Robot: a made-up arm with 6 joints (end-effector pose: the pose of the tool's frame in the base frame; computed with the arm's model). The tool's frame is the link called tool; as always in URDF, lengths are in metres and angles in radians.
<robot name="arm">
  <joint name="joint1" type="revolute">
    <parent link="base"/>
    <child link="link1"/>
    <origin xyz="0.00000 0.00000 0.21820" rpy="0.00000 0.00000 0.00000"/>
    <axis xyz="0 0 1"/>
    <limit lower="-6.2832" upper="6.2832" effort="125" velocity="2.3"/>
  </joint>
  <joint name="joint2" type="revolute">
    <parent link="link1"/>
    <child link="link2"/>
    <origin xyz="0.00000 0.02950 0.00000" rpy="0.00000 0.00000 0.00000"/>
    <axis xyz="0 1 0"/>
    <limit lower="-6.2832" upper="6.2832" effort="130" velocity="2.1"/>
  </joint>
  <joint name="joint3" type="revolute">
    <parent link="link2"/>
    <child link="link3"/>
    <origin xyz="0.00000 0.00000 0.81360" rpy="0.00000 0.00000 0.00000"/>
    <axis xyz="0 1 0"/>
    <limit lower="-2.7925" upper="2.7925" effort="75" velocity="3"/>
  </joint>
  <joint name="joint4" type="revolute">
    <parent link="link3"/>
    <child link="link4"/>
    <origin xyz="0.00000 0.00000 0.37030" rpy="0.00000 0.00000 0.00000"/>
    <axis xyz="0 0 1"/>
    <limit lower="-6.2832" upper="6.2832" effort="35" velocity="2.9"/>
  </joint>
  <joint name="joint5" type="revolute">
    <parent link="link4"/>
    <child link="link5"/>
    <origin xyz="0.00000 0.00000 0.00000" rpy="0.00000 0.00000 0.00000"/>
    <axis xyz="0 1 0"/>
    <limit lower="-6.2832" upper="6.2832" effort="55" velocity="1.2"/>
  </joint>
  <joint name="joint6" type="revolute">
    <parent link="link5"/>
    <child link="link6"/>
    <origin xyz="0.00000 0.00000 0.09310" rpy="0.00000 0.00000 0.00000"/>
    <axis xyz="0 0 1"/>
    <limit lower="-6.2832" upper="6.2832" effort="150" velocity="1.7"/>
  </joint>
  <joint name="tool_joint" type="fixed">
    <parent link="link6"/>
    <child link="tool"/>
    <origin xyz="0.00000 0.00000 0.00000" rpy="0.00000 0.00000 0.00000"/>
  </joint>
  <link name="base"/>
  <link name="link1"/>
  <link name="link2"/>
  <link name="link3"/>
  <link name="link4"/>
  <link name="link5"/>
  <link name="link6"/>
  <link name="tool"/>
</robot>
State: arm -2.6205 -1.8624 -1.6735 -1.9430 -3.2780 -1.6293
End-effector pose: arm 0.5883 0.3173 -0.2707 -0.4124 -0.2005 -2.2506
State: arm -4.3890 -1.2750 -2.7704 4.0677 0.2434 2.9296
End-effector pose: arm 0.1187 -0.3905 0.1810 -1.2305 2.0488 1.2708
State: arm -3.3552 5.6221 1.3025 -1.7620 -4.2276 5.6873
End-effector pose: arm 0.3202 -0.0169 1.1317 -1.6373 0.8692 -0.2369
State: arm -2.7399 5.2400 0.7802 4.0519 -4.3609 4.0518
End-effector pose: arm 0.7601 0.3658 0.9405 -2.0754 -0.2755 -0.3563
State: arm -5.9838 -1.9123 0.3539 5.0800 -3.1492 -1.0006
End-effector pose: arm -1.0059 -0.2803 -0.0506 -0.0715 1.5921 0.3865
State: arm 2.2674 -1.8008 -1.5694 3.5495 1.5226 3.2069
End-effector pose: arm 0.4061 -0.4740 -0.3130 -1.2252 1.0787 1.6212
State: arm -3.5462 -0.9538 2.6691 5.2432 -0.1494 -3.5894
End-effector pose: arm 0.1722 -0.1188 0.6293 1.0247 -1.5002 -1.3027
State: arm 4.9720 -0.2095 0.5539 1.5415 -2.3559 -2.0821
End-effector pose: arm -0.0526 0.0566 1.3013 2.5309 -0.9025 -1.1810
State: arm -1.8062 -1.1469 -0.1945 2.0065 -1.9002 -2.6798
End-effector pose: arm 0.1993 1.0468 0.6664 0.9943 -0.8814 -1.0985
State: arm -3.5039 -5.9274 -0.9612 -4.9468 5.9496 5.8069
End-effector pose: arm -0.0156 0.0061 1.3536 -0.9656 0.1709 -2.3896
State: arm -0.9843 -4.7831 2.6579 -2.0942 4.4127 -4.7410
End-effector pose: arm 0.3636 -0.3547 0.1330 -1.2292 -0.7446 -2.7092
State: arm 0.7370 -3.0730 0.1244 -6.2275 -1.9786 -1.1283
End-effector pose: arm -0.0433 -0.0058 -0.9370 -1.0800 0.8362 -0.3823
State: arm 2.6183 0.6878 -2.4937 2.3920 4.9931 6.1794
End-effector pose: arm -0.0848 0.0852 0.8182 -0.6491 0.6487 -0.6006
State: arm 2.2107 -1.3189 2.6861 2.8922 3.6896 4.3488
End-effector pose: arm 0.2807 -0.4064 0.4338 -1.0742 2.3846 -1.0811
